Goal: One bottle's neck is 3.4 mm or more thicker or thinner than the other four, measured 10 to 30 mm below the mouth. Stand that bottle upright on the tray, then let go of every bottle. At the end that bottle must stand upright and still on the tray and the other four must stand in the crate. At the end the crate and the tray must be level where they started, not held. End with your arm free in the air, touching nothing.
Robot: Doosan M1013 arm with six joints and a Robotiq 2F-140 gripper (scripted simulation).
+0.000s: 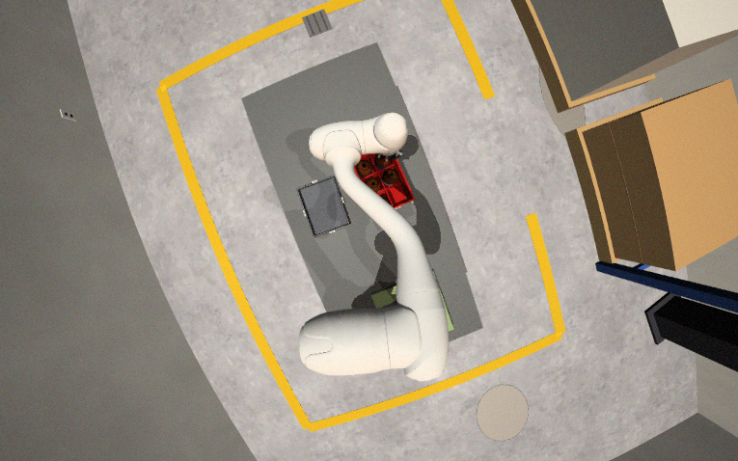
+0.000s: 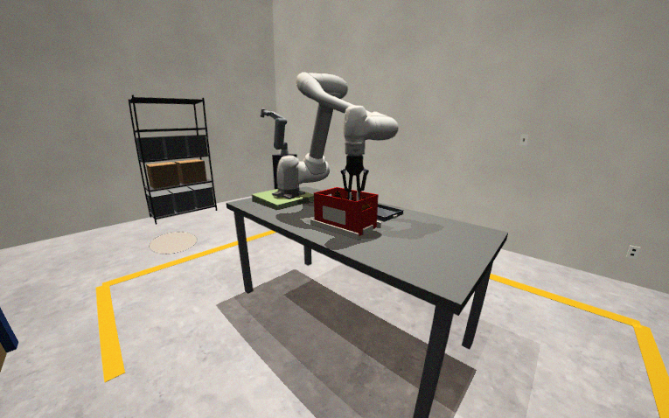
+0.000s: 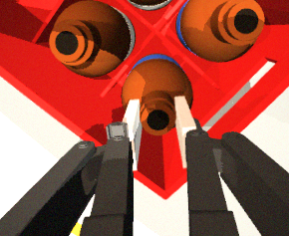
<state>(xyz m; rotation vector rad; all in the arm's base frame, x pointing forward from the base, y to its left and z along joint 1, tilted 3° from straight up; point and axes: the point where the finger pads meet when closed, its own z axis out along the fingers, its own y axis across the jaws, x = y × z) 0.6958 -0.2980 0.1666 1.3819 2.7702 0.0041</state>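
My hand is 8 cm past the red crate, 6 cm to the right of it and 9 cm above it. Also, from my hand: dark grey tray (3 cm behind, 36 cm to the left, 16 cm below).
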